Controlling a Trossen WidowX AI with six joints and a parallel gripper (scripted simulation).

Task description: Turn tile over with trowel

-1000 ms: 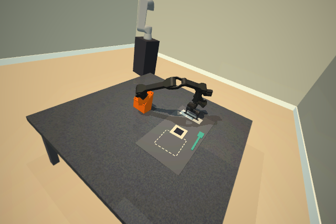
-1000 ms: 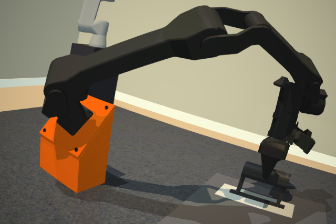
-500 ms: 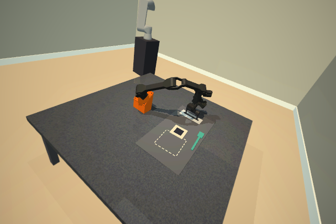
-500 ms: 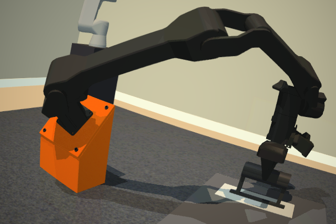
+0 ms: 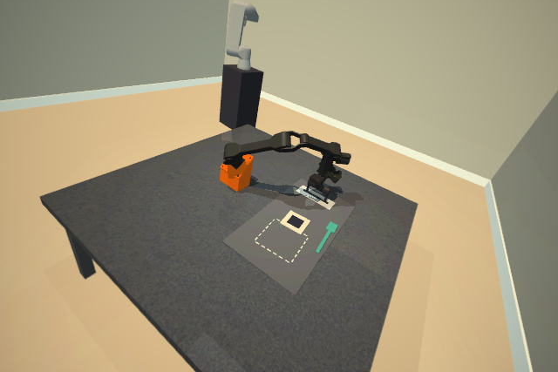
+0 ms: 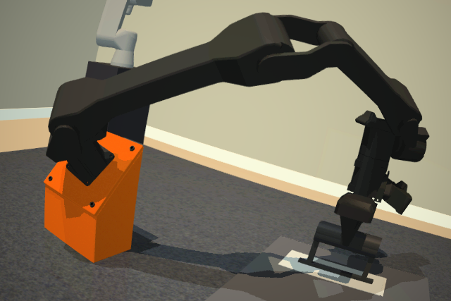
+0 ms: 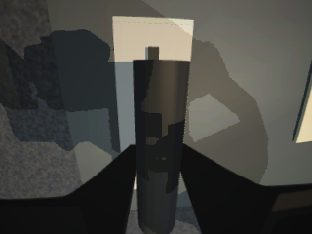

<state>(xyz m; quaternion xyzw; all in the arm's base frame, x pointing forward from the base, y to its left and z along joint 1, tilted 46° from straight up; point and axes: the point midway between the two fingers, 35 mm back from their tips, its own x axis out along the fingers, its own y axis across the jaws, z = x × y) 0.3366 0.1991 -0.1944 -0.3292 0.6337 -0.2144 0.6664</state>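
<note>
Now: the dark handled tool 2 cm ahead of my gripper tip and 3 cm below it. Also, from my gripper tip: grey mat (6 cm ahead, 22 cm to the right, 8 cm below); then cream tile (6 cm ahead, 24 cm to the right, 6 cm below); then teal trowel (19 cm ahead, 17 cm to the right, 6 cm below).
</note>
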